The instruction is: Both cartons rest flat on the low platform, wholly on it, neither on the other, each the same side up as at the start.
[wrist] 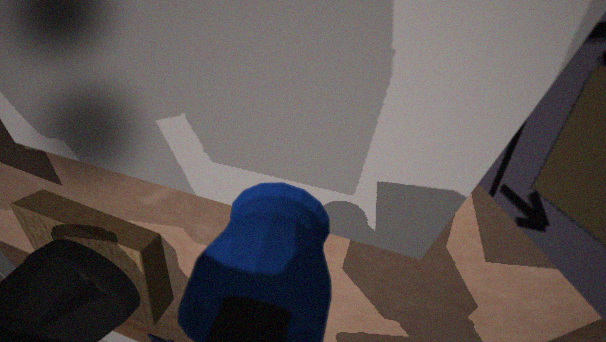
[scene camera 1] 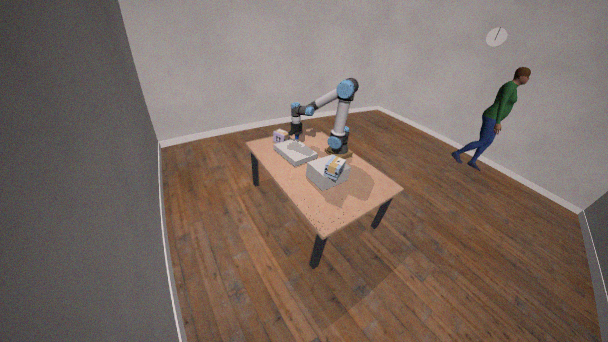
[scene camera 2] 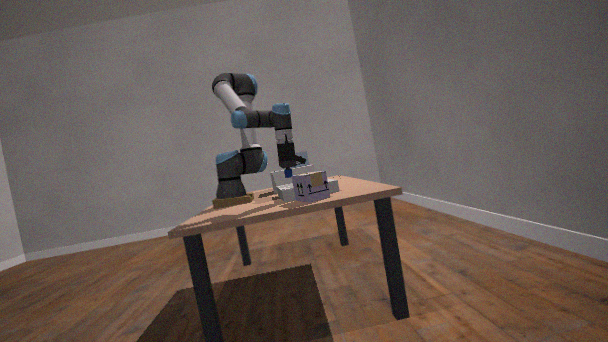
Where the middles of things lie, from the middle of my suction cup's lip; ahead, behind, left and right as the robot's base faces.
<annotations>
Now: the low grey platform [scene camera 1: 294, 151] 7 cm ahead of my suction cup, 8 cm to the left of it and 8 cm below it. Also, from my suction cup: tall grey block [scene camera 1: 315, 169] 9 cm ahead, 48 cm to the left, 5 cm below.
</annotations>
